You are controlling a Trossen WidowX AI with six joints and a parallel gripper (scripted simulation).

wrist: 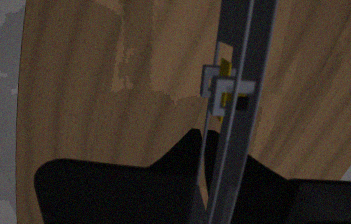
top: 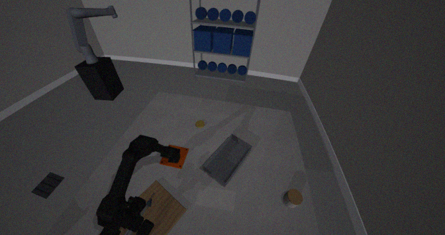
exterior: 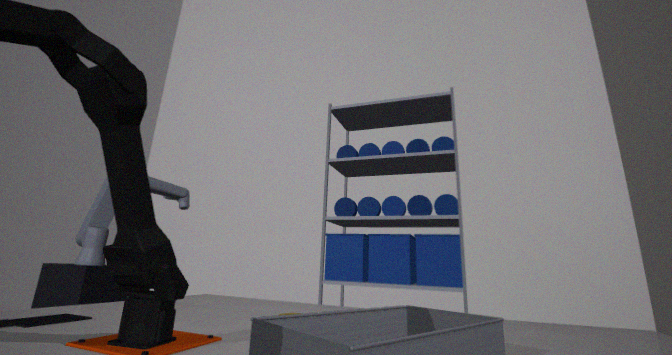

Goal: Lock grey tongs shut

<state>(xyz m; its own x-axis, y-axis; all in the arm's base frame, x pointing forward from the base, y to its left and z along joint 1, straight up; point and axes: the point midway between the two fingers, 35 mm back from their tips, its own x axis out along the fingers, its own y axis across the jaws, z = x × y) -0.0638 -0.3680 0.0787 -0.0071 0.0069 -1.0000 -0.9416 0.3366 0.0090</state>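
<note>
My gripper tip is now 40 mm above the wooden board. The rest, counted from my gripper tip: yellow piece: 10 mm ahead, 30 mm to the left, 40 mm above; then black spatula: 220 mm behind, 360 mm to the left, 50 mm below; then grey roasting tin: 410 mm ahead, 380 mm to the left, 20 mm below.
</note>
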